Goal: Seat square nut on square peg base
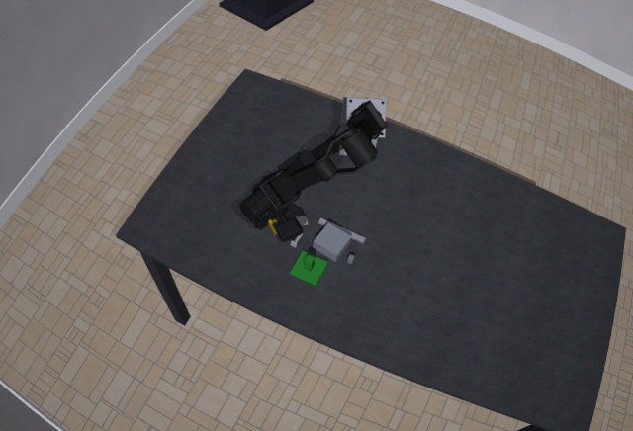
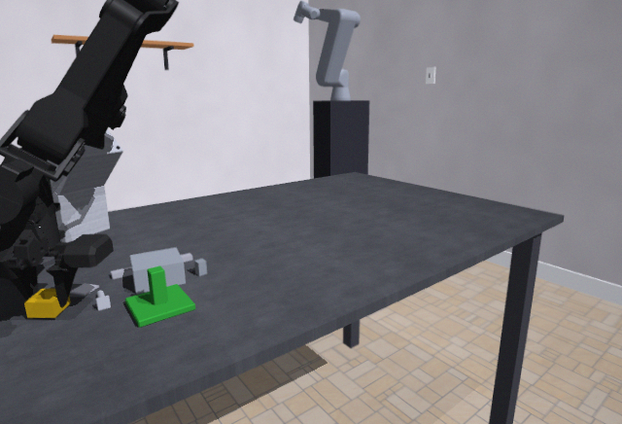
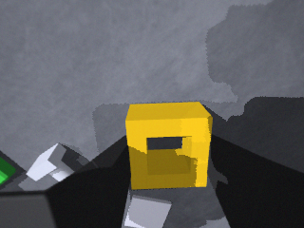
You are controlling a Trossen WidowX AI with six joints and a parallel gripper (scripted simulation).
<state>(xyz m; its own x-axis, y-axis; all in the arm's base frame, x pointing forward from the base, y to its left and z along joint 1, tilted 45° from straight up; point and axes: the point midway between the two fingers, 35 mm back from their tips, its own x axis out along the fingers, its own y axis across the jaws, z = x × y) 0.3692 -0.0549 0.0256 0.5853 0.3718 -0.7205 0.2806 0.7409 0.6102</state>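
The flat tile is 6 cm behind my hand, 4 cm to the left of it and 5 cm below it. Round my hand: grey square nut: 6 cm behind, 15 cm to the left, 3 cm below.
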